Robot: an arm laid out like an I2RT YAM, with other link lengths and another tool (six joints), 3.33 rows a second.
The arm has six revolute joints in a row. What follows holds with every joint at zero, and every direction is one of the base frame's. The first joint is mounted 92.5 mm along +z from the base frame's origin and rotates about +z. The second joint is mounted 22.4 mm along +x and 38 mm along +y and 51 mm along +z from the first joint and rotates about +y. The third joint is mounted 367 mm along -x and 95.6 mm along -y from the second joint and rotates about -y. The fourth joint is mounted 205.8 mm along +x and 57.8 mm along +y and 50.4 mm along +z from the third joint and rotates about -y. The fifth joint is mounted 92.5 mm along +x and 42.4 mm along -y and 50.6 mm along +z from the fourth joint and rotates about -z. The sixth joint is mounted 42.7 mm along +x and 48.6 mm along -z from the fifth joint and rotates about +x. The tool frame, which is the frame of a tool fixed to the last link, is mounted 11 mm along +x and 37 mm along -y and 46 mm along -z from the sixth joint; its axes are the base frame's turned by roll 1.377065, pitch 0.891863 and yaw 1.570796 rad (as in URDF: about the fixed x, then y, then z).
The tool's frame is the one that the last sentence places.
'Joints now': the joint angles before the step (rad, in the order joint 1, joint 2, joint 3, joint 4, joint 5, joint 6). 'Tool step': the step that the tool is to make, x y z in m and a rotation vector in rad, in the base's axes. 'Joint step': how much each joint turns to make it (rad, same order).
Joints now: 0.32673, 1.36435, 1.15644, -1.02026, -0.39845, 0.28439
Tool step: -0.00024, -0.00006, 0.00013, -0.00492, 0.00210, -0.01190
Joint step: -0.00035, -0.00002, 0.00000, 0.00038, 0.00764, 0.01033
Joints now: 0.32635, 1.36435, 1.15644, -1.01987, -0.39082, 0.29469
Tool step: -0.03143, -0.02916, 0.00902, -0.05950, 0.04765, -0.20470
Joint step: -0.13426, -0.06524, 0.00037, -0.10718, 0.06524, 0.05610
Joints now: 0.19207, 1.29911, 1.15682, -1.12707, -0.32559, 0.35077
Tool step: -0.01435, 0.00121, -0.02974, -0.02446, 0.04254, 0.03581
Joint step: 0.04195, -0.02592, -0.15638, 0.08430, 0.01602, 0.00189
